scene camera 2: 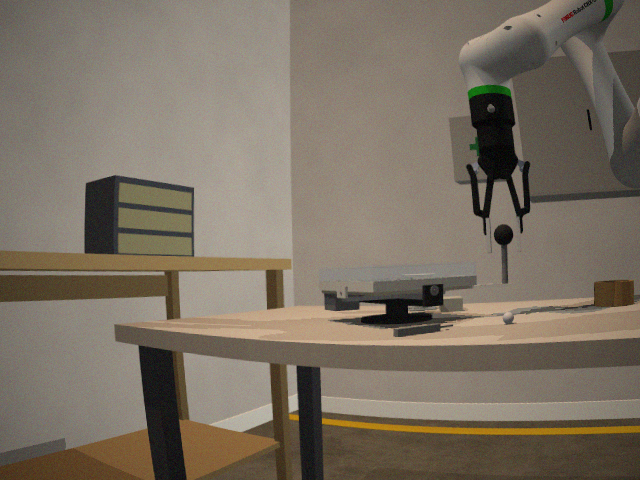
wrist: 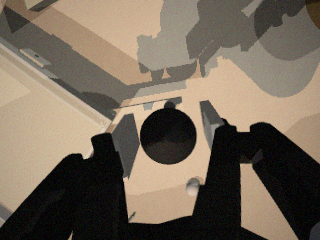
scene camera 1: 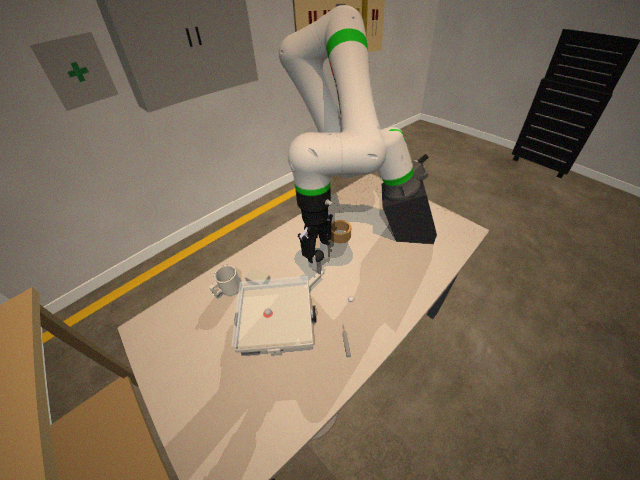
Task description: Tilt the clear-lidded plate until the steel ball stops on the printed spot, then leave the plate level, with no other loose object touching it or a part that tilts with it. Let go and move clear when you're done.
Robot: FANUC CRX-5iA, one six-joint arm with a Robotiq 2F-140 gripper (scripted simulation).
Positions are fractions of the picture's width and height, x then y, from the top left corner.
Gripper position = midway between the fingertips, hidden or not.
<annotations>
my gripper: scene camera 2 0.79, 0.53; wrist 0.53, 0.51; scene camera 1 0.50, 0.55
</annotations>
